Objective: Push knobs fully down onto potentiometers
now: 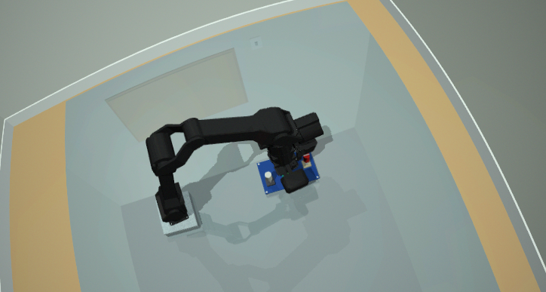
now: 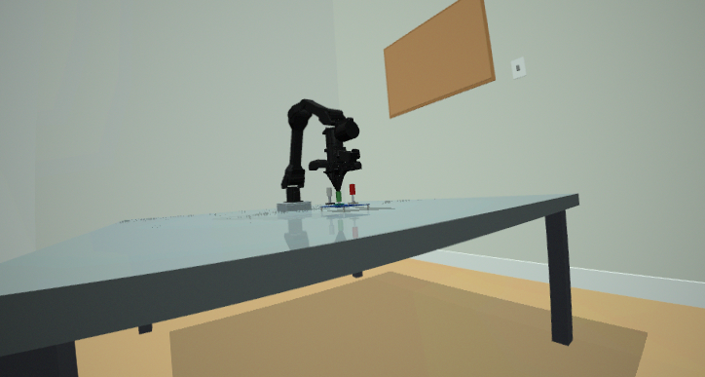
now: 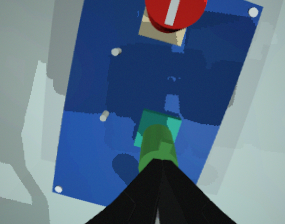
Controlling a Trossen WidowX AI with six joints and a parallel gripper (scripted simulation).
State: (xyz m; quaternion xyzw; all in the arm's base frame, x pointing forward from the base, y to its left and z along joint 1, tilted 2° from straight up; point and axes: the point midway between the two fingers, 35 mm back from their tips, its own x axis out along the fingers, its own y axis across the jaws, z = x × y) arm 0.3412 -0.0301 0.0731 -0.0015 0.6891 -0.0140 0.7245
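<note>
Now: the green knob 2 cm below my gripper tip. Round my gripper tip: red knob (7 cm ahead, 1 cm above).
</note>
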